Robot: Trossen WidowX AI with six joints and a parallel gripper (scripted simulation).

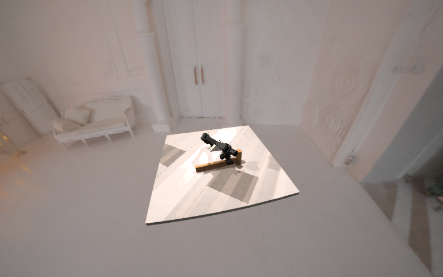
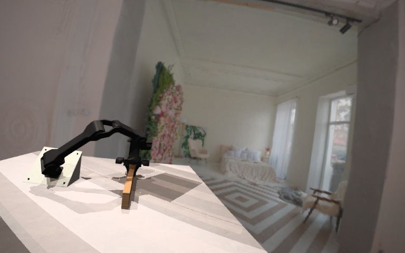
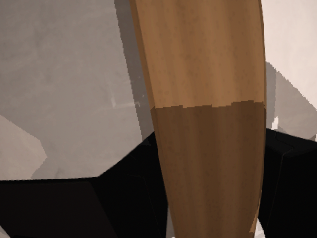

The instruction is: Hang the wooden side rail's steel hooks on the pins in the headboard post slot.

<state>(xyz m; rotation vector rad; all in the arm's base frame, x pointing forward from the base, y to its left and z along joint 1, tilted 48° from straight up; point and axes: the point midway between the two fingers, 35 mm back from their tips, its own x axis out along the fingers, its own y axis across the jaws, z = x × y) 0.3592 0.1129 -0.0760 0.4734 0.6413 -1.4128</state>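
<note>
Right now the wooden headboard post is 20 mm behind my gripper tip, 120 mm to the left of it and 50 mm above it.
</note>
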